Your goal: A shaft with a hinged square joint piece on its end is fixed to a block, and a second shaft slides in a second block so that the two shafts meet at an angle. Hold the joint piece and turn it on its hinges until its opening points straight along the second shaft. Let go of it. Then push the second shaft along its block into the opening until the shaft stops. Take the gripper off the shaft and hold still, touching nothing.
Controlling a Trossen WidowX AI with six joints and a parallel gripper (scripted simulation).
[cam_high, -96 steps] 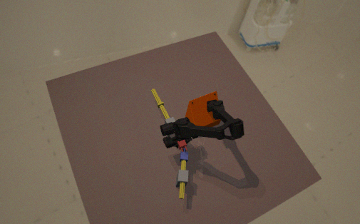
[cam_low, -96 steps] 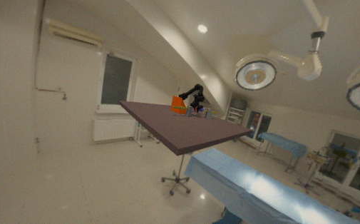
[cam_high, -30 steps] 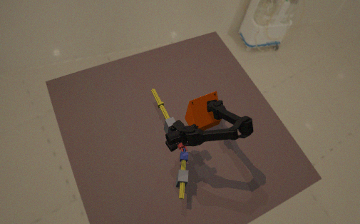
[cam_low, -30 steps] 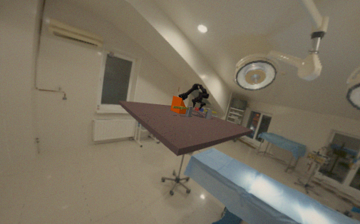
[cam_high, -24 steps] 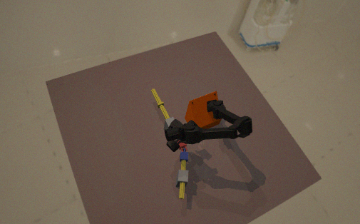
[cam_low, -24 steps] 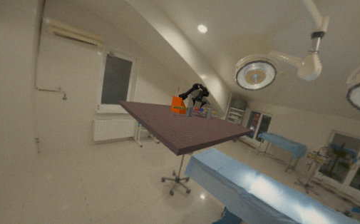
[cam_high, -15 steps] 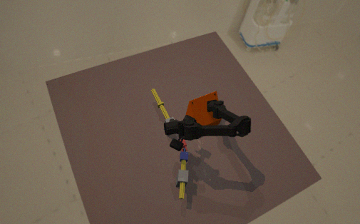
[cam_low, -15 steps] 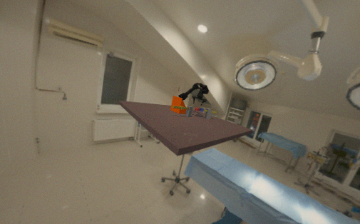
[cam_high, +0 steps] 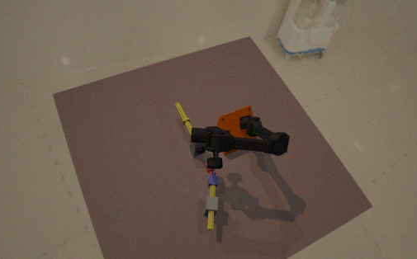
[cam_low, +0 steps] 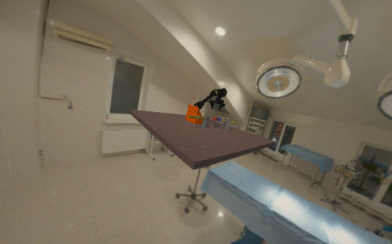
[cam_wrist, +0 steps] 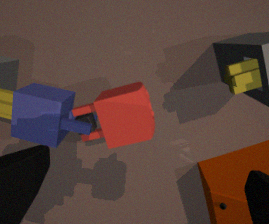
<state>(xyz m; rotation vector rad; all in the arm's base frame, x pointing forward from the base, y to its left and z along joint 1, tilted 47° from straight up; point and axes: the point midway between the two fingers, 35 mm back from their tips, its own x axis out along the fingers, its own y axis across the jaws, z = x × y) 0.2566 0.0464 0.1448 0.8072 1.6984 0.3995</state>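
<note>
Right now the red square joint piece is 20 mm to the left of my gripper tip and 100 mm below it.
</note>
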